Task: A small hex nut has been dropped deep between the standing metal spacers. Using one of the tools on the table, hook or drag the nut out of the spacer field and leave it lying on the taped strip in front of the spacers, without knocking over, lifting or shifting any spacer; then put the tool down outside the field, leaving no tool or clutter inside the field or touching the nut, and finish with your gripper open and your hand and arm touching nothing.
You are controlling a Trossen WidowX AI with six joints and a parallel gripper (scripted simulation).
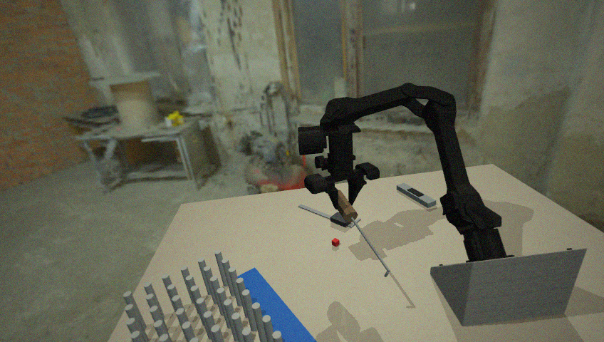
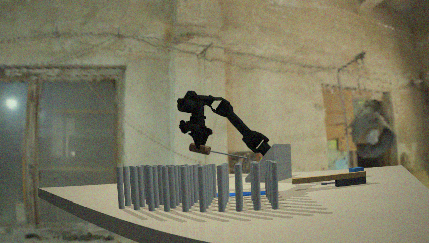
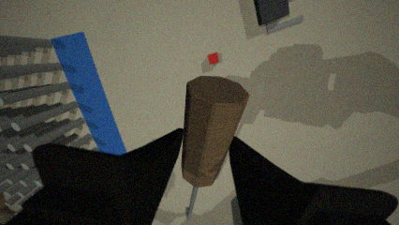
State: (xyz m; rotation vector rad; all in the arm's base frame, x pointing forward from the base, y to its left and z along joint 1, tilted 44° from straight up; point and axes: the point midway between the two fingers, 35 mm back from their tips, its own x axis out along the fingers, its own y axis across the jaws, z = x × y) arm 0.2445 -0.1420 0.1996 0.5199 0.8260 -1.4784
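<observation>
Right now the blue taped strip is 22 cm ahead of my gripper tip, 17 cm to the left of it and 16 cm below it. Also, from my gripper tip: small red cube (1 cm ahead, 6 cm to the right, 16 cm below); then grey flat block (34 cm behind, 23 cm to the right, 15 cm below).
</observation>
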